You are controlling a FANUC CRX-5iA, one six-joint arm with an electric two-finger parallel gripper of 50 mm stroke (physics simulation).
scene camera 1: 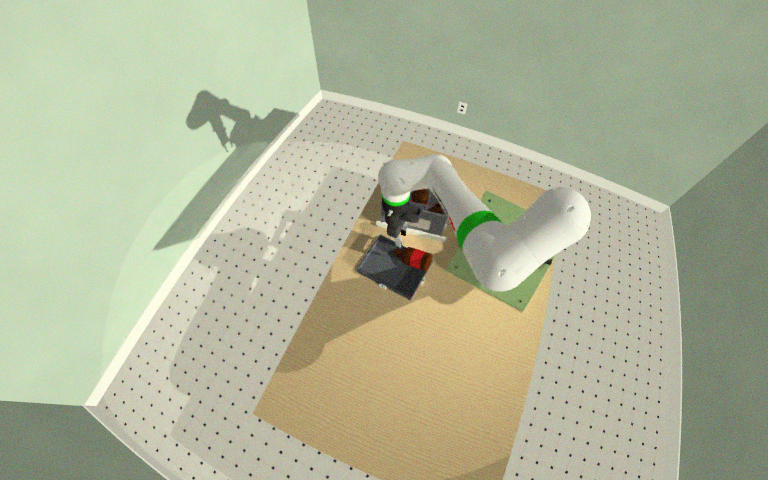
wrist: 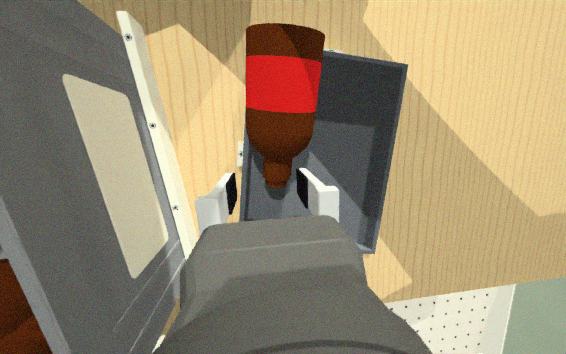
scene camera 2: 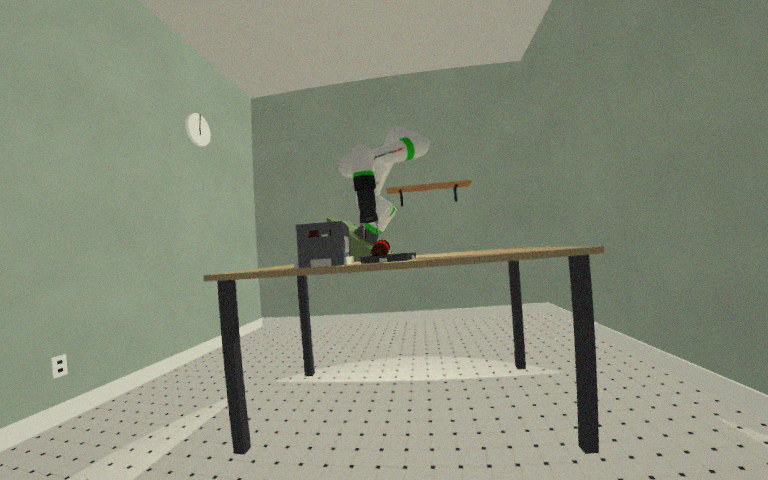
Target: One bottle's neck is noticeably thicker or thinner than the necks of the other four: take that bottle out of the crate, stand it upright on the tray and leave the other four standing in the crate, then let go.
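Places are measured from the arm's base along level axes (x ahead, y left, z up), in centimetres.
Where they show: gripper, between the fingertips: point(scene camera 1: 401, 240) point(wrist: 266, 183) point(scene camera 2: 371, 237); arm's base, origin of its link: point(scene camera 2: 364, 238).
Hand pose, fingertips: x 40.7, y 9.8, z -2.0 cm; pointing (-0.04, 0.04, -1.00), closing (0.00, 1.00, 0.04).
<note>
Things, the pixels of their top centre, and the offset from my fingertips. "*": a spot on its surface instead. Level surfaces: height alone.
- brown bottle with a red band, centre of its top: point(wrist: 288, 113) point(scene camera 1: 412, 250) point(scene camera 2: 378, 239) dx -5.6, dy +2.2, dz -0.8 cm
- dark grey tray, centre of its top: point(wrist: 321, 160) point(scene camera 1: 394, 265) point(scene camera 2: 390, 254) dx -0.6, dy +7.3, dz -8.1 cm
- grey crate, centre of its top: point(scene camera 1: 419, 191) point(scene camera 2: 324, 225) dx +0.1, dy -20.7, dz +6.9 cm
- white strip, a spot on its surface: point(wrist: 152, 125) point(scene camera 1: 421, 232) * dx -5.6, dy -11.4, dz -7.6 cm
- wooden table, height of its surface: dz -10.6 cm
A brown bottle with a red band point(scene camera 1: 419, 259) point(scene camera 2: 381, 247) point(wrist: 284, 100) lies on its side on the dark grey tray point(scene camera 1: 385, 274) point(scene camera 2: 404, 256) point(wrist: 350, 150), its base reaching to or past the tray's edge. My gripper point(scene camera 1: 398, 243) point(scene camera 2: 370, 233) point(wrist: 266, 183) is open and empty, close to the neck end. In the wrist view the neck points toward the gap between the fingers. The grey crate point(scene camera 1: 437, 225) point(scene camera 2: 334, 249) point(wrist: 60, 200) stands beside the tray. Brown bottles point(scene camera 1: 419, 196) point(wrist: 15, 300) show partly inside it; the arm hides the rest, and their necks cannot be compared.
The crate's near wall, with a white strip point(scene camera 1: 416, 232) point(wrist: 152, 125) along it, stands close to the gripper. A green base plate point(scene camera 1: 518, 300) lies under the arm on the wooden table point(scene camera 1: 430, 362) point(scene camera 2: 481, 255). The arm reaches over the crate's side.
</note>
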